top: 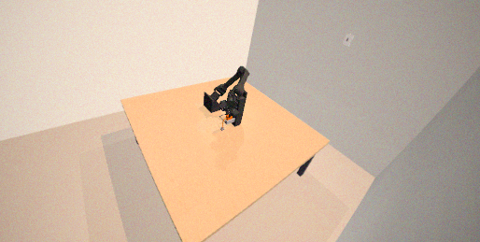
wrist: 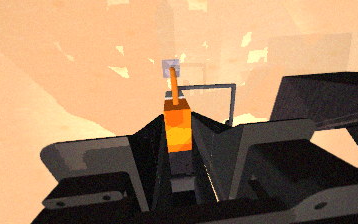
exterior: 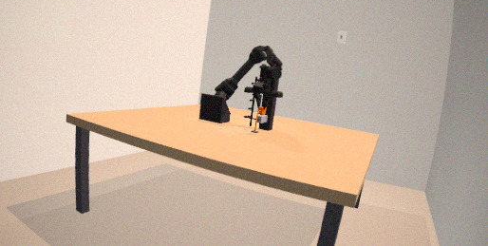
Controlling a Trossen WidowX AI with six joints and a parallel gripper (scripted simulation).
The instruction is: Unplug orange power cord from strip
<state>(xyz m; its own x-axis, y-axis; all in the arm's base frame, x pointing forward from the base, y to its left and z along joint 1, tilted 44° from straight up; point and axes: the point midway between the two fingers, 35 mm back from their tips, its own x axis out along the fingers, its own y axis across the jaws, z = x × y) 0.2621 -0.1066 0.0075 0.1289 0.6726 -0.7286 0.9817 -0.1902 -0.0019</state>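
Right now the orange plug is 30 mm to the left of my gripper tip.
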